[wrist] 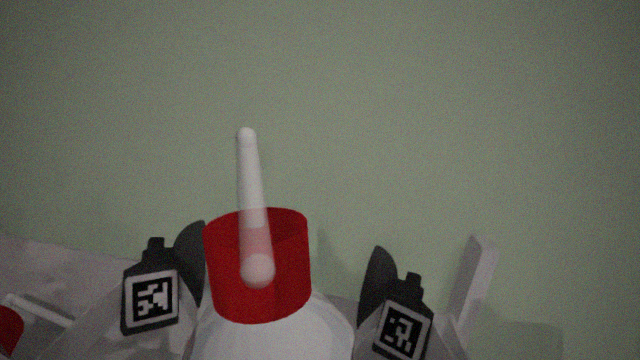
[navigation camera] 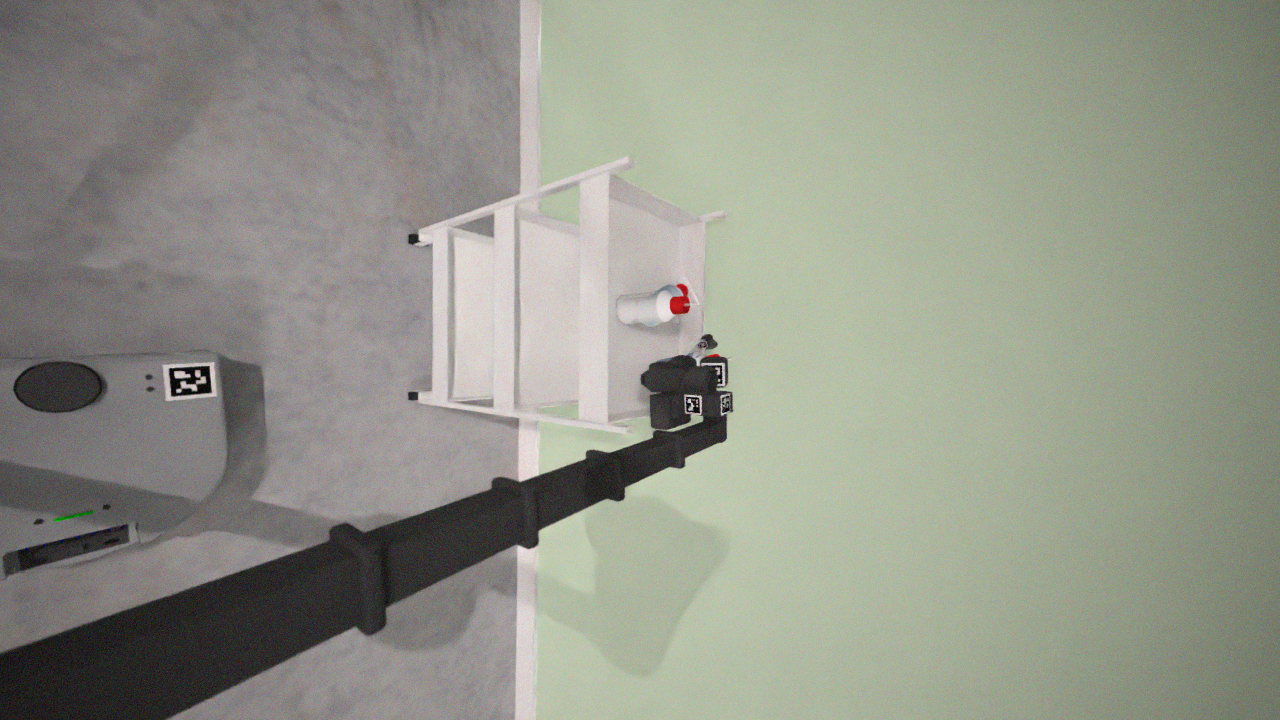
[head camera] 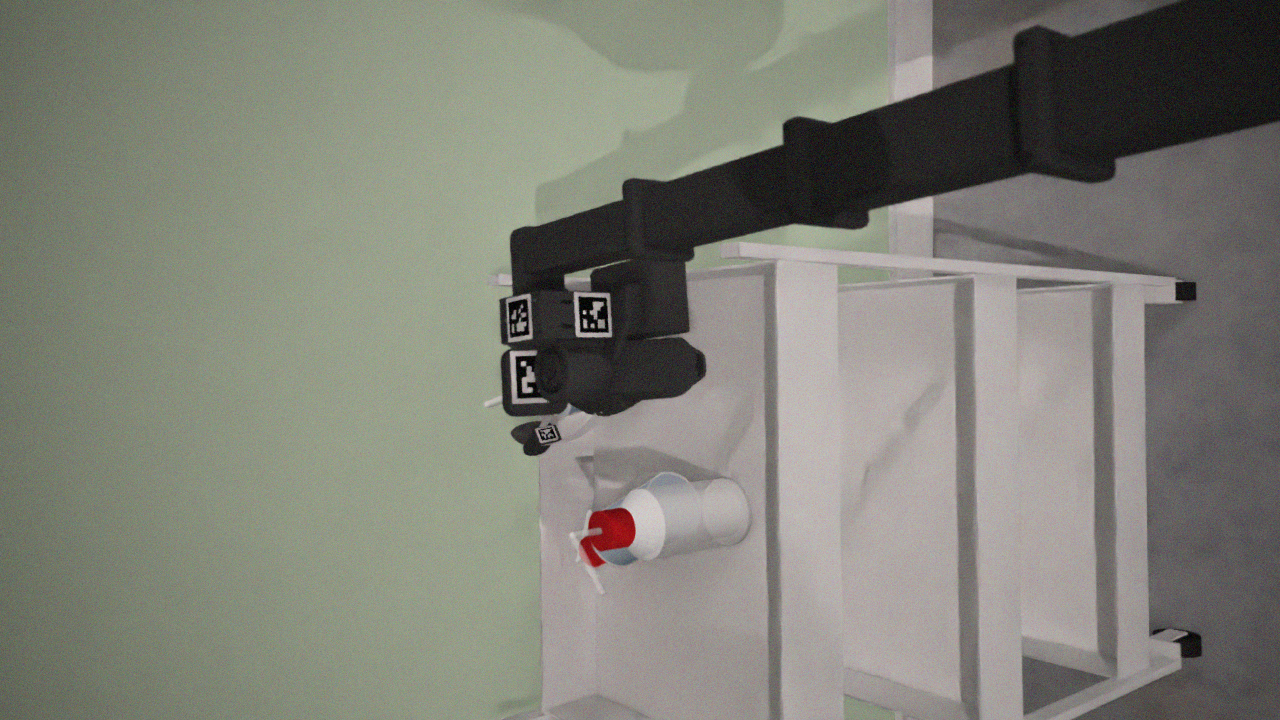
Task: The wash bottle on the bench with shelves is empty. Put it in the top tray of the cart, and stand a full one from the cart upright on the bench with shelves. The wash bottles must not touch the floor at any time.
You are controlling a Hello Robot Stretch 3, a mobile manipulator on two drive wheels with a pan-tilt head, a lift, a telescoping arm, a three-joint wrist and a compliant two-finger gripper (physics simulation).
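Note:
In the wrist view, a wash bottle with a red cap and white nozzle stands between the two fingers of my gripper. The fingers close on its shoulder; the left finger is against the cap side, and the bottle leans slightly. My wrist hides most of it in the head view. The gripper is over the top tray of the white cart. Two more wash bottles stand in that tray: a front one and one partly hidden behind it. The bench with shelves does not show.
The dark telescoping arm reaches across one end of the cart. A cart post rises right of the gripper. A green wall stands behind the cart. My base is on the grey floor.

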